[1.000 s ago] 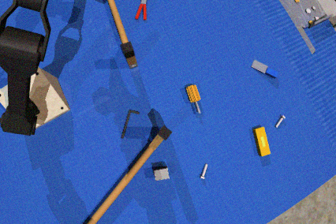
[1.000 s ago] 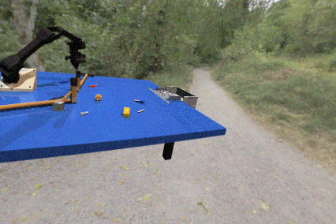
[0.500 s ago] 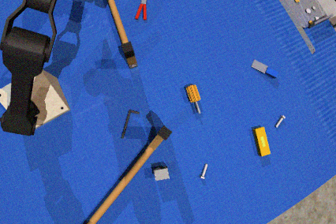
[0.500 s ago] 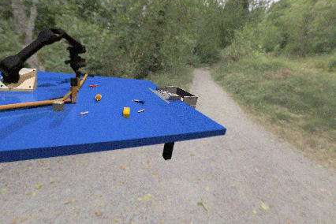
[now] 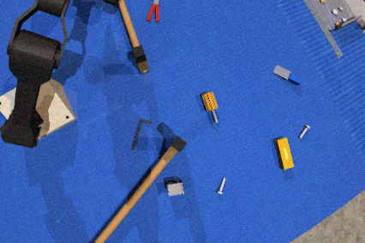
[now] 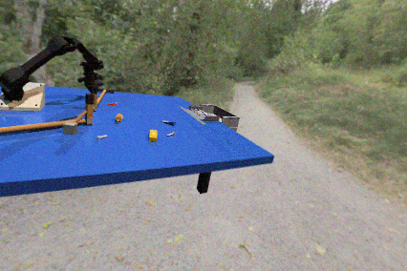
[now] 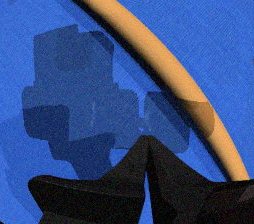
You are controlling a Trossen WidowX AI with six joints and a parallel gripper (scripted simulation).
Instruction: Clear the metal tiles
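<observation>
My gripper tip is now 5 cm short of the long scraper, 2 cm below it and 1 cm to the right of it. Round my gripper tip: black hex key: 42 cm to the right, 7 cm behind, 4 cm below; then red-handled tool: 14 cm ahead, 9 cm to the right, 4 cm below; then orange-handled tool: 45 cm to the right, 13 cm ahead, 3 cm below.
</observation>
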